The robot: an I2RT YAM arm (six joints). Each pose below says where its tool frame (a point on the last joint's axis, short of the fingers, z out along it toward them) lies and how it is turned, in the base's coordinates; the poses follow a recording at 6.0 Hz.
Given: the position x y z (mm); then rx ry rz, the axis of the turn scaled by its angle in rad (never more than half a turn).
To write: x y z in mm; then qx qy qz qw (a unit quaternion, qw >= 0). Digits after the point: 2 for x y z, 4 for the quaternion.
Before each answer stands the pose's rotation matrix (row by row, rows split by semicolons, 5 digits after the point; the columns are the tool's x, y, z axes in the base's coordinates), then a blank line. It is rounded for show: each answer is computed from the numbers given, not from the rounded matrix.
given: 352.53 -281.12 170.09 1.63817 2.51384 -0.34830
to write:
-0.40661 0.91328 -0.02420; 0.88546 0.38742 -0.25665; -0.22502 -0.12579 -0.96620

352.53 -281.12 170.09 0.5413 0.8307 -0.1151 0.0604
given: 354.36 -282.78 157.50 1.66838 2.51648 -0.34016
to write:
-0.39327 0.91867 -0.03730; 0.89560 0.37359 -0.24152; -0.20794 -0.12839 -0.96968

354.36 -282.78 157.50 0.5484 0.8271 -0.1118 0.0516
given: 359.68 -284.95 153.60 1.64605 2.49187 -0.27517
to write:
-0.39045 0.92045 0.01779; 0.89439 0.38383 -0.22963; -0.21819 -0.07375 -0.97311

359.68 -284.95 153.60 0.5475 0.8288 -0.0915 0.0712
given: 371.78 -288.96 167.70 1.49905 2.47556 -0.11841
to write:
-0.44241 0.88137 0.16572; 0.86152 0.46901 -0.19443; -0.24909 0.05676 -0.96682

371.78 -288.96 167.70 0.5137 0.8483 -0.0406 0.1223
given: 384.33 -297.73 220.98 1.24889 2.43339 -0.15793
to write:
-0.52129 0.80005 0.29695; 0.75495 0.59458 -0.27662; -0.39787 0.07998 -0.91395

384.33 -297.73 220.98 0.4467 0.8703 -0.0565 0.1996
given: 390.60 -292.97 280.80 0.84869 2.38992 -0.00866
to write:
-0.61819 0.57658 0.53423; 0.57269 0.79592 -0.19631; -0.53839 0.18459 -0.82223

390.60 -292.97 280.80 0.3194 0.8995 -0.0033 0.2981
